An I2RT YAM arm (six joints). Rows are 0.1 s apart.
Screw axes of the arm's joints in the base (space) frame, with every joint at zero. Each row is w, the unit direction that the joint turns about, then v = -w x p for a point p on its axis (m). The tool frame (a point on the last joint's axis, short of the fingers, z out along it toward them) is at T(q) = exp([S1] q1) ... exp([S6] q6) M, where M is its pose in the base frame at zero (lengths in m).
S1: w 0 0 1 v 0.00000 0.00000 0.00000
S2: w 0 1 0 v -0.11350 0.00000 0.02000
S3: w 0 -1 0 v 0.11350 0.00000 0.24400
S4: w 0 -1 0 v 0.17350 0.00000 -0.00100
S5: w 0 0 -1 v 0.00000 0.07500 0.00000
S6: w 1 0 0 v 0.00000 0.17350 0.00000
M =
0 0 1 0.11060
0 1 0 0.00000
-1 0 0 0.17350
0 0 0 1
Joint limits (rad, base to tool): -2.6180..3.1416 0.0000..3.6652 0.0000..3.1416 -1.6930..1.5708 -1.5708..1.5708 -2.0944..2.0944
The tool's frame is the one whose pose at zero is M.
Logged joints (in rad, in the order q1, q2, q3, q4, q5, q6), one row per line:
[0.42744, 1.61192, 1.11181, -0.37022, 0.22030, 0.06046]
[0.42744, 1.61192, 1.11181, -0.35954, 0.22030, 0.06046]
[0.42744, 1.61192, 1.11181, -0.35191, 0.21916, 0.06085]
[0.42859, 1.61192, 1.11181, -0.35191, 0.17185, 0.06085]
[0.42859, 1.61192, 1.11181, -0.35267, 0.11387, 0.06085]
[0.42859, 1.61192, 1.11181, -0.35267, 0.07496, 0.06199]
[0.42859, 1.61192, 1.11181, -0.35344, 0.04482, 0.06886]
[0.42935, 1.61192, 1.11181, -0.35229, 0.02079, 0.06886]
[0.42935, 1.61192, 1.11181, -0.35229, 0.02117, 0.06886]
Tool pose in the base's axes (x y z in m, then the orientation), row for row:
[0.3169, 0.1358, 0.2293, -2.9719, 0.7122, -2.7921]
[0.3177, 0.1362, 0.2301, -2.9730, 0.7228, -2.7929]
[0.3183, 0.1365, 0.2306, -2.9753, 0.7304, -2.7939]
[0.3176, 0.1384, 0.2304, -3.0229, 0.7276, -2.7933]
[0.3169, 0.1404, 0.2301, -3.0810, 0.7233, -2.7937]
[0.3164, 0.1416, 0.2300, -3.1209, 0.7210, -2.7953]
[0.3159, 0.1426, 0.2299, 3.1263, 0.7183, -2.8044]
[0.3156, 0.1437, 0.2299, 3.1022, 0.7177, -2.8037]
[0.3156, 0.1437, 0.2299, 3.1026, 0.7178, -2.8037]
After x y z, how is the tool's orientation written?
As angles about the fixed x, y, z axes (roll, pitch, yaw), in radians.
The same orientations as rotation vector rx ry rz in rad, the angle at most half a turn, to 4 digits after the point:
[-0.3442, 2.3888, -0.0460]
[-0.3411, 2.3790, -0.0424]
[-0.3391, 2.3721, -0.0382]
[-0.3632, 2.3786, 0.0179]
[-0.3912, 2.3862, 0.0861]
[-0.4084, 2.3901, 0.1328]
[-0.4147, 2.3948, 0.1714]
[-0.4268, 2.3953, 0.2007]
[-0.4266, 2.3952, 0.2002]

